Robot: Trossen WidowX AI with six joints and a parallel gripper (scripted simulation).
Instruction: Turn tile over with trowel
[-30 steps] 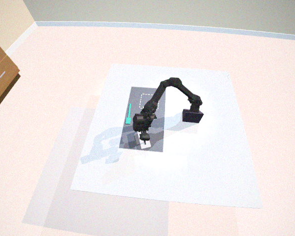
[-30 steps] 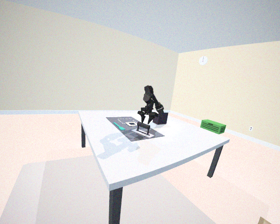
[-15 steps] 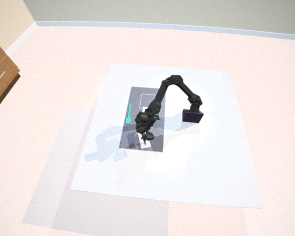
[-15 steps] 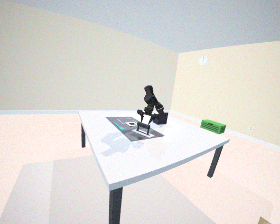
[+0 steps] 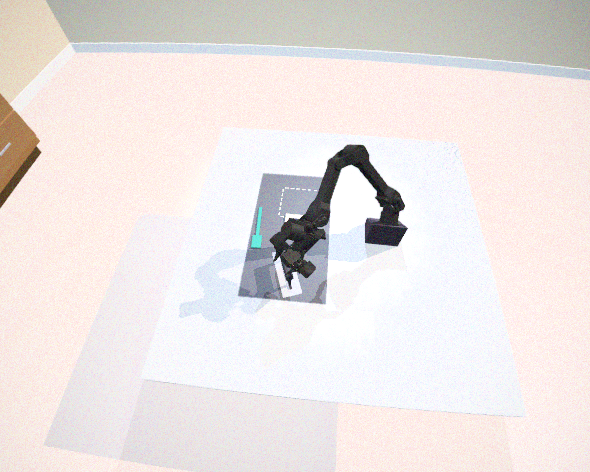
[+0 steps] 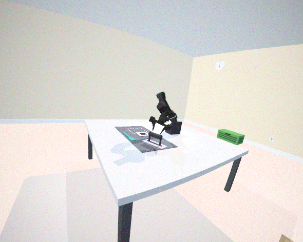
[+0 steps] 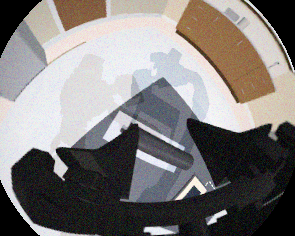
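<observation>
Right now the dark-handled trowel is 10 mm behind my gripper tip, 50 mm to the right of it and 70 mm below it. The rest, counted from my gripper tip: tile 40 mm behind, 260 mm to the right, 100 mm below; then grey mat 10 mm behind, 240 mm to the right, 120 mm below; then teal tool 130 mm ahead, 210 mm to the right, 100 mm below.
</observation>
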